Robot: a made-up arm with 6 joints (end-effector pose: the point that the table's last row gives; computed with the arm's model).
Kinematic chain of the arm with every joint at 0, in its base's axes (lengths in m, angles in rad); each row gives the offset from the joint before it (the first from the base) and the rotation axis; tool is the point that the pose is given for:
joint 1: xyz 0 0 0.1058 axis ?
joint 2: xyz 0 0.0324 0 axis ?
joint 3: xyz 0 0 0.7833 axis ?
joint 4: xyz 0 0 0.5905 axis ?
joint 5: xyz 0 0 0 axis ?
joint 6: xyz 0 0 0.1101 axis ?
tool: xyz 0 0 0
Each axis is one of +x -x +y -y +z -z.
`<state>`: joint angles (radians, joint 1 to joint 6).
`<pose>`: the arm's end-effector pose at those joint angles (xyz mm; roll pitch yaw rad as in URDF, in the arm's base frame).
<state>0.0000 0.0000 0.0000 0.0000 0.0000 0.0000</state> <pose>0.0 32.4 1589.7 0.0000 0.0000 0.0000</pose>
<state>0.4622 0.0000 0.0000 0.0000 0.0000 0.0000</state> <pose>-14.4 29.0 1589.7 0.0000 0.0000 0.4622</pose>
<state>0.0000 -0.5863 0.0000 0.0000 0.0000 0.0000</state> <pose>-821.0 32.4 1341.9 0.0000 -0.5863 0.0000</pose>
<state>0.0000 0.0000 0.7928 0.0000 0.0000 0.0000</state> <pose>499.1 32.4 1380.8 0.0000 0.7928 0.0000</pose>
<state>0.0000 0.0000 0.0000 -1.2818 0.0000 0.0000</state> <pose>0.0 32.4 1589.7 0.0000 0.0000 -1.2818</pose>
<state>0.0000 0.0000 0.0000 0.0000 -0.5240 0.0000</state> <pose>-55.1 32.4 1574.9 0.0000 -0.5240 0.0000</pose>
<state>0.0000 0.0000 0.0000 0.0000 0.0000 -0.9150</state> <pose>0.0 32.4 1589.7 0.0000 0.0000 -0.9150</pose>
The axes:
joint 1: +z
joint 2: +y
joint 3: +y
joint 4: +z
joint 5: +y
joint 6: +z

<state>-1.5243 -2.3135 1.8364 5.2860 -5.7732 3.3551</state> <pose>-53.0 864.9 199.4 -0.4404 -0.1299 0.9656</pose>
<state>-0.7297 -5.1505 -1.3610 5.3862 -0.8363 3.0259</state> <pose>443.8 -267.8 1073.6 -0.4579 0.9136 1.0890</pose>
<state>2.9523 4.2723 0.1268 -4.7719 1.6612 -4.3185</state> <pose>1213.7 -377.0 -400.6 0.7947 1.4503 -1.0297</pose>
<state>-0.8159 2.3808 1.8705 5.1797 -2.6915 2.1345</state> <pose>129.9 -28.3 -699.5 0.1907 -1.3395 2.5399</pose>
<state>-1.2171 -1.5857 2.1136 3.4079 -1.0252 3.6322</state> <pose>-77.5 374.9 607.9 1.5145 0.9464 0.5351</pose>
